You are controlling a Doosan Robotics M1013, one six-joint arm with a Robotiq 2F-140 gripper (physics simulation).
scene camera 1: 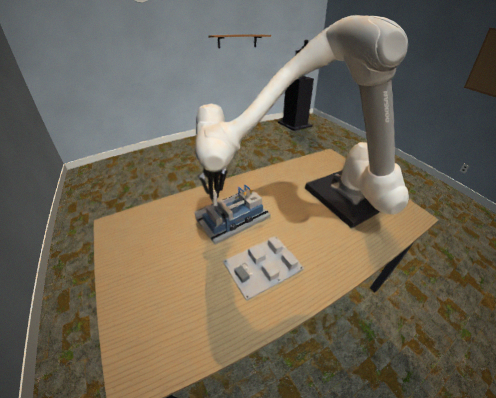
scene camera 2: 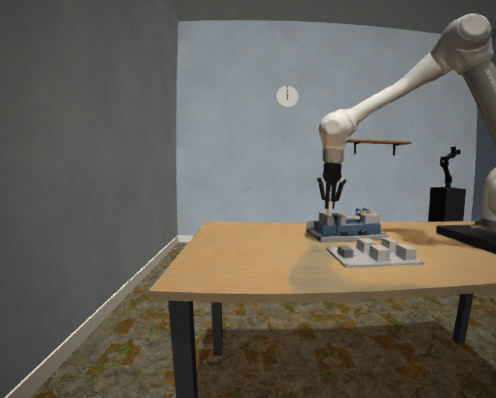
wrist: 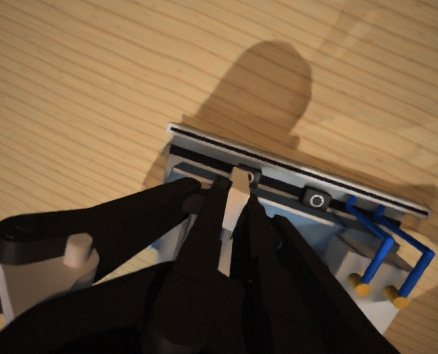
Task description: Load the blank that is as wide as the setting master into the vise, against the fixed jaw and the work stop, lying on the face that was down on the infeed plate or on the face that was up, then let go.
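Seen in the pictures: gripper, fingertip midpoint: (scene camera 1: 214,204) (wrist: 234,182); arm's base, link origin: (scene camera 1: 352,190).
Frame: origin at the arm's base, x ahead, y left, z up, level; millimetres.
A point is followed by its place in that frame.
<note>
My gripper (scene camera 1: 215,194) {z 37, x 692, y -248 mm} (scene camera 2: 330,202) (wrist: 234,182) {z 37, x 692, y -248 mm} points down over the left part of the vise in the scene views. Its fingers are nearly together, shut on a narrow, light-coloured blank (scene camera 1: 216,199) (scene camera 2: 329,206) (wrist: 236,206). The blank is upright in the scene views, near the left jaw; the fingers hide much of it, and I cannot tell whether it touches the jaw or stop. The vise (scene camera 1: 256,210) {z 11, x 538, y -135 mm} (scene camera 2: 372,228) {z 5, x 539, y -135 mm} (wrist: 295,216) {z 23, x 617, y -234 mm} has a blue body and grey jaws. A dark grey block (scene camera 1: 242,272) {z -4, x 756, y 105 mm} (scene camera 2: 345,251) {z -7, x 769, y 130 mm}, perhaps the setting master, sits on the infeed plate (scene camera 1: 249,293) {z -29, x 773, y 179 mm} (scene camera 2: 356,262) {z -29, x 752, y 176 mm}.
Several light grey blocks (scene camera 1: 270,270) {z 7, x 670, y 157 mm} (scene camera 2: 379,252) {z 0, x 681, y 179 mm} stand on the infeed plate, in front of the vise. Blue bent rods (scene camera 1: 243,190) {z 69, x 554, y -222 mm} (scene camera 2: 363,211) {z 59, x 522, y -257 mm} (wrist: 378,260) {z 73, x 557, y -239 mm} stick up at the vise's right end. The arm's black base plate (scene camera 1: 320,191) {z 0, x 164, y -88 mm} (scene camera 2: 462,234) {z -4, x 189, y -16 mm} is farther right on the table.
</note>
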